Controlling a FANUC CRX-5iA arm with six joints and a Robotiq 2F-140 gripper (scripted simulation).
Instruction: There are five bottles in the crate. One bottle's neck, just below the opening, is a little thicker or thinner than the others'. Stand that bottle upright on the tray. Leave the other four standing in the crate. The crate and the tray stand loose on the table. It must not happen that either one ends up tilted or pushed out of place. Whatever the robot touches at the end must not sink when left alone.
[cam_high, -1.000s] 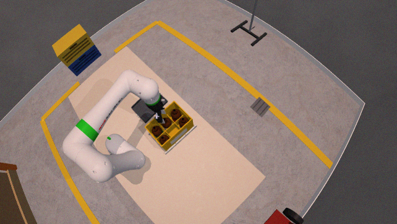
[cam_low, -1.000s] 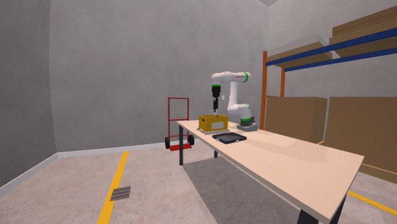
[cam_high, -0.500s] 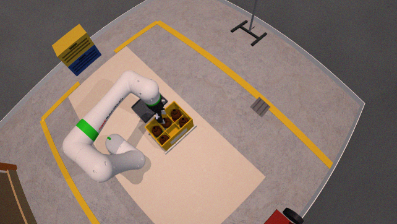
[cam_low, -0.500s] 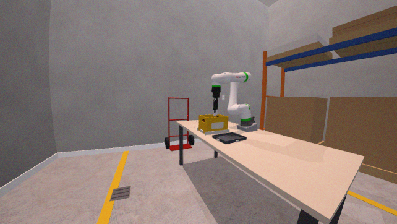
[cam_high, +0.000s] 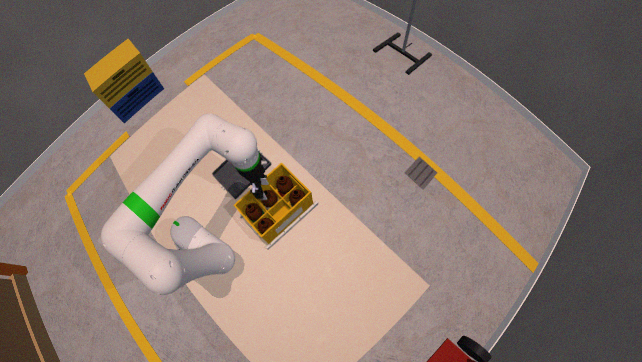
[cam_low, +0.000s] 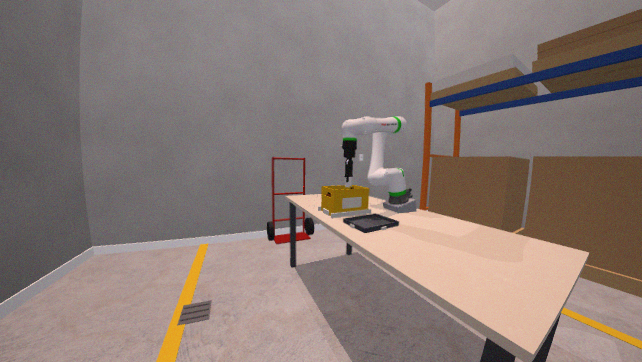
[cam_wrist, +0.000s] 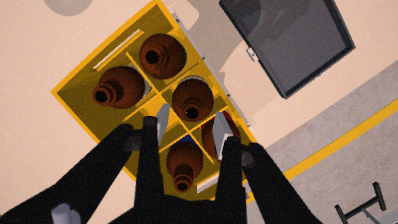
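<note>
My hand is 13 cm above the brown bottle. From my hand the other things lie so: yellow crate (13 cm below, 4 cm to the right); then dark tray (25 cm to the left, 20 cm below, 3 cm ahead).
</note>
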